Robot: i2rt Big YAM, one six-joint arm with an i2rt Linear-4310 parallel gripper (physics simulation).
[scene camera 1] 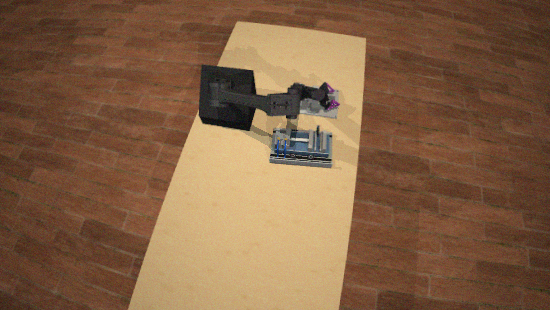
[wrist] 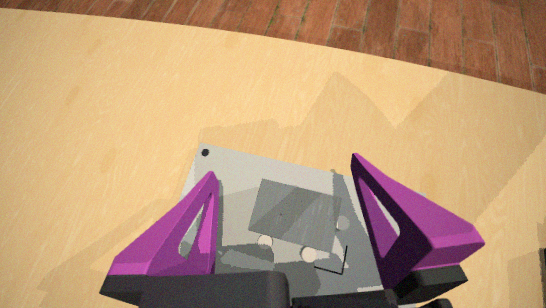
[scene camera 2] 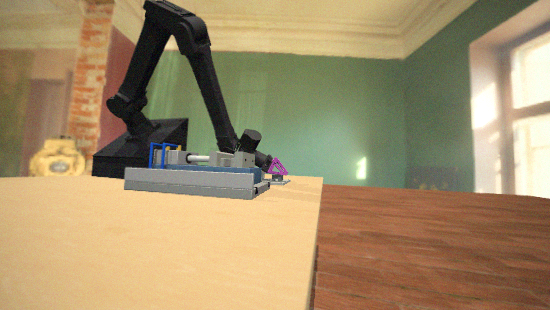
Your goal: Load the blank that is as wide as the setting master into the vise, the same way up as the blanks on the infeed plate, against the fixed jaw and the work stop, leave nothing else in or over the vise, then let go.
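Frame: origin at the arm's base, x ahead, y left, z up, level; millimetres.
Where they show: gripper, between the fingertips: (scene camera 1: pixel 336 98) (wrist: pixel 281 168) (scene camera 2: pixel 285 173); arm's base, origin of its link: (scene camera 2: pixel 144 133).
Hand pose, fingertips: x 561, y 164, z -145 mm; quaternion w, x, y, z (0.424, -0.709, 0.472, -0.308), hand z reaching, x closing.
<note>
Each offset is from my fingertips to the top centre of the thing. "spot": to the spot under its first point.
My gripper (scene camera 1: pixel 335 97) (scene camera 2: pixel 280 170) (wrist: pixel 281 168) is open and empty, its purple fingers low over the infeed plate @[115 mm back, 18 mm right, 27 mm down] (scene camera 1: pixel 327 114) (wrist: pixel 235 162). In the wrist view a grey rectangular blank @[27 mm back, 16 mm right, 2 mm down] (wrist: pixel 295 212) lies on the plate, in the gap between the two fingers, with small round pins beside it. Other blanks on the plate are hidden by the arm or in shadow. The vise @[144 mm back, 316 mm right, 64 mm up] (scene camera 1: pixel 300 148) (scene camera 2: pixel 190 181) stands beside the plate, with its grey jaws close together at the end away from the arm's base. I cannot tell which piece is the setting master.
Two blue upright frames (scene camera 1: pixel 281 148) (scene camera 2: pixel 158 156) stand at the vise's end nearer the black arm base (scene camera 1: pixel 227 100) (scene camera 2: pixel 145 145). A dark upright piece @[spot: 76 mm back, 263 mm right, 61 mm up] (scene camera 1: pixel 318 131) rises by the jaws. The table's edge (scene camera 1: pixel 361 100) runs past the plate's far side.
</note>
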